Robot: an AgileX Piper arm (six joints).
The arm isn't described. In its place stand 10 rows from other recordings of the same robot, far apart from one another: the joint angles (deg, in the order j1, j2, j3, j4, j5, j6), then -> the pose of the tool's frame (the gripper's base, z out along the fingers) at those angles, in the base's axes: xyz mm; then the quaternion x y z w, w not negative.
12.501, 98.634, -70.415, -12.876, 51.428, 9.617 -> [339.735, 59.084, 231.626, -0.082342, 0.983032, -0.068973, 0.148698]
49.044, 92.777, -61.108, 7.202, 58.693, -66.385 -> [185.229, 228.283, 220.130, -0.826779, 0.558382, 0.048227, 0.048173]
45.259, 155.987, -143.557, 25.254, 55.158, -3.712 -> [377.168, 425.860, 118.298, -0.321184, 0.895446, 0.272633, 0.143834]
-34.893, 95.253, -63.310, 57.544, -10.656, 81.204 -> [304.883, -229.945, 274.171, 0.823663, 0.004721, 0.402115, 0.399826]
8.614, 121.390, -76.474, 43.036, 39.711, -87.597 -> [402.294, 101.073, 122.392, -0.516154, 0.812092, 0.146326, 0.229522]
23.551, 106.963, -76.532, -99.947, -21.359, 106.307 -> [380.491, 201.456, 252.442, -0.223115, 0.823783, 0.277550, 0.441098]
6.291, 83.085, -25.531, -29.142, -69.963, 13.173 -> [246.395, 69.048, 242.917, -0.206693, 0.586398, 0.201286, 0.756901]
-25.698, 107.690, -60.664, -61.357, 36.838, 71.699 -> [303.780, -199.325, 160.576, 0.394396, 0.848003, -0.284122, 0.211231]
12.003, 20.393, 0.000, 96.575, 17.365, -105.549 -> [73.523, 43.216, 192.161, -0.230600, 0.746357, 0.135446, 0.609450]
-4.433, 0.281, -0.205, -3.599, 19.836, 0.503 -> [53.349, -6.080, 183.049, 0.017214, 0.792508, -0.047316, 0.607780]
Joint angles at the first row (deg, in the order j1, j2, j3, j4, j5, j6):
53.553, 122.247, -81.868, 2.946, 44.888, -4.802
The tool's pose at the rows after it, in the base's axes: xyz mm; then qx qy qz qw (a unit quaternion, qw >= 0):
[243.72, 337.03, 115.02, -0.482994, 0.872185, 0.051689, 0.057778]
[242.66, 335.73, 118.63, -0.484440, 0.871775, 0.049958, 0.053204]
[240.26, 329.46, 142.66, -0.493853, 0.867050, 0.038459, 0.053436]
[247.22, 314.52, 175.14, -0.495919, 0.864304, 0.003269, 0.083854]
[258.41, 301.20, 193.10, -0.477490, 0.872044, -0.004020, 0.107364]
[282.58, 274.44, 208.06, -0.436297, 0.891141, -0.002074, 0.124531]
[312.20, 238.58, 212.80, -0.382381, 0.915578, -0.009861, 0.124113]
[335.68, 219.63, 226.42, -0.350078, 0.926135, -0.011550, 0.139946]
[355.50, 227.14, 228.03, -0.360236, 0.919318, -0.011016, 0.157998]
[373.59, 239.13, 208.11, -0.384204, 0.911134, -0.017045, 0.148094]
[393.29, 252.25, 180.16, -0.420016, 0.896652, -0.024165, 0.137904]
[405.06, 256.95, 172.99, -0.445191, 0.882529, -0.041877, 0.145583]
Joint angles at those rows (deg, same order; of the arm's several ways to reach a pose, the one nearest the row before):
53.553, 123.539, -81.870, 3.722, 44.889, -6.843
53.554, 123.005, -81.867, 3.722, 45.985, -6.970
53.553, 119.584, -81.968, 2.019, 50.008, -6.975
52.596, 114.899, -81.971, -4.203, 53.114, -4.837
50.512, 112.331, -81.969, -6.195, 53.494, -3.692
45.290, 110.161, -81.970, -6.083, 53.495, -3.832
38.530, 109.681, -82.358, -6.083, 54.386, -3.837
34.334, 110.010, -85.906, -6.083, 55.679, -4.319
33.657, 113.540, -91.607, -6.083, 55.671, -6.474
33.657, 119.397, -96.765, -6.083, 56.106, -9.398
33.657, 126.415, -102.678, -6.083, 56.105, -13.820
33.658, 129.443, -106.409, -8.083, 56.105, -16.302

